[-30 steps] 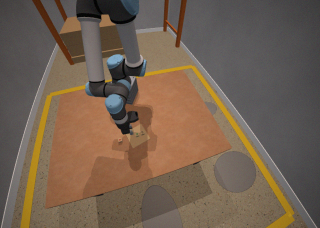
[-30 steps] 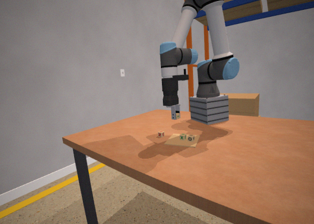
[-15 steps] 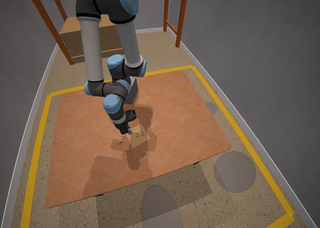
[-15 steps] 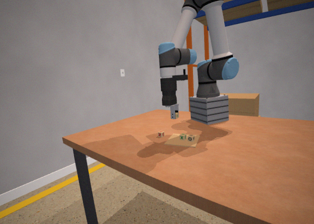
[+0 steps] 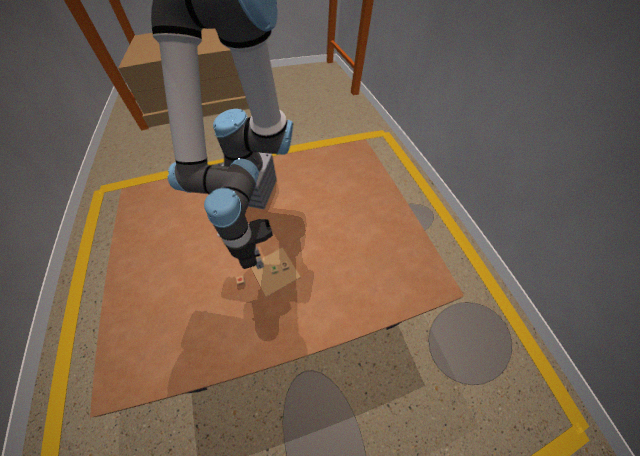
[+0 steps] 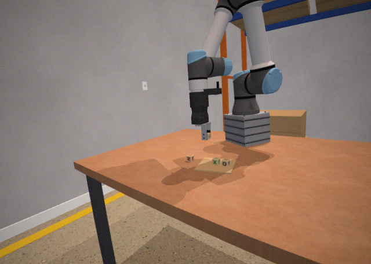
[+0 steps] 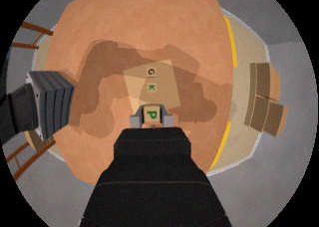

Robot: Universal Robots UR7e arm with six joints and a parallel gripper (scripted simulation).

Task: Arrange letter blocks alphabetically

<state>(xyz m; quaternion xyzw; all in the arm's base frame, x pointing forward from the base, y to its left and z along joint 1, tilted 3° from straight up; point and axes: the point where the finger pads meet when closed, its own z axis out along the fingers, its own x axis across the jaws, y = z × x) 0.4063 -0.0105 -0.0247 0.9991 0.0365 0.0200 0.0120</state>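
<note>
Now: the tan mat 12 cm below my hand and 4 cm to the left of it.
</note>
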